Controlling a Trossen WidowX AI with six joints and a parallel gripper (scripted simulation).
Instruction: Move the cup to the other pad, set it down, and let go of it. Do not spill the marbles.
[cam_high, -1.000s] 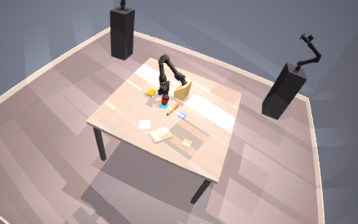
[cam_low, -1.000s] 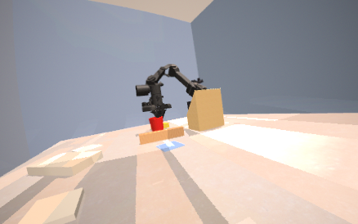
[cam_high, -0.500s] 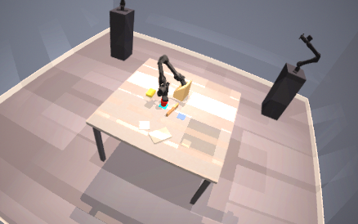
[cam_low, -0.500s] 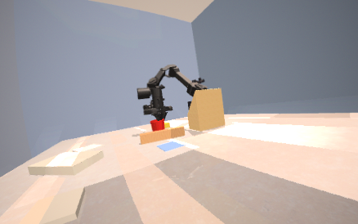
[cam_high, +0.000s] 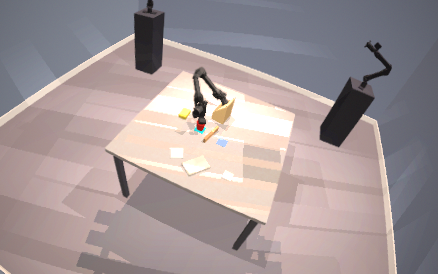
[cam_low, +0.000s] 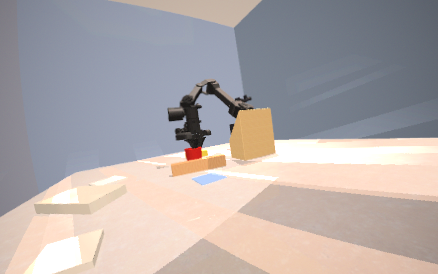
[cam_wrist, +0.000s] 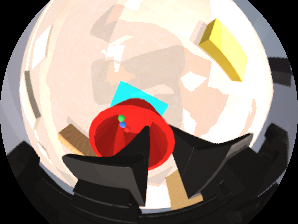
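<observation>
Right now my gripper tip is 2 cm short of the red cup and 1 cm to the right of it. From my gripper tip the other things lie so: cyan pad 3 cm ahead, 1 cm to the left, 5 cm below; thin wooden bar 5 cm ahead, 12 cm to the left, 3 cm below.
</observation>
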